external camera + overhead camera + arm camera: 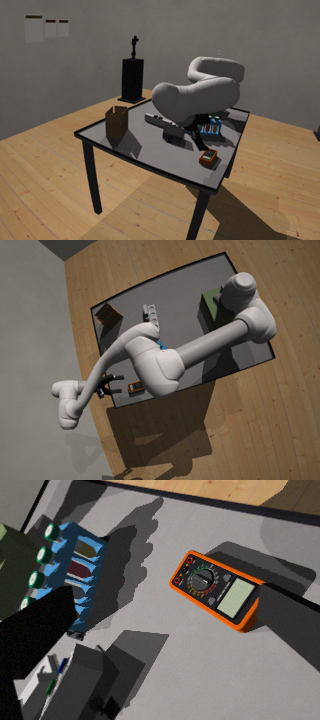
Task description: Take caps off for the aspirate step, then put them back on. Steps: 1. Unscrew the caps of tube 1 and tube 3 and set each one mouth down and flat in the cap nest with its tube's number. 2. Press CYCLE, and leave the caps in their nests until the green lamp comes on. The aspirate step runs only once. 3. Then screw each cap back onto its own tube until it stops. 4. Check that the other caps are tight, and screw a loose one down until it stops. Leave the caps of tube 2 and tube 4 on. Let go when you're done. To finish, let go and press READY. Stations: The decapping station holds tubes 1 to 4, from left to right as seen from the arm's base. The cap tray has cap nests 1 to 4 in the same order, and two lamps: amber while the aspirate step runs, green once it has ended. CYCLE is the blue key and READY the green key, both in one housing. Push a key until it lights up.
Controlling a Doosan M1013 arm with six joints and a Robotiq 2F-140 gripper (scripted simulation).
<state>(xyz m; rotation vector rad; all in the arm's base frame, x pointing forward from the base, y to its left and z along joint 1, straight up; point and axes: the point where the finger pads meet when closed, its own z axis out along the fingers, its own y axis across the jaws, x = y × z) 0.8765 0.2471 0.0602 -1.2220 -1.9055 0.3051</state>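
The cap 1 is 38 cm behind my hand and 4 cm below it. Also, from my hand: orange multimeter (13 cm below, 4 cm to the left, 4 cm behind); key housing (22 cm to the right, 18 cm behind, 10 cm below); blue key (20 cm to the right, 20 cm behind, 8 cm below).
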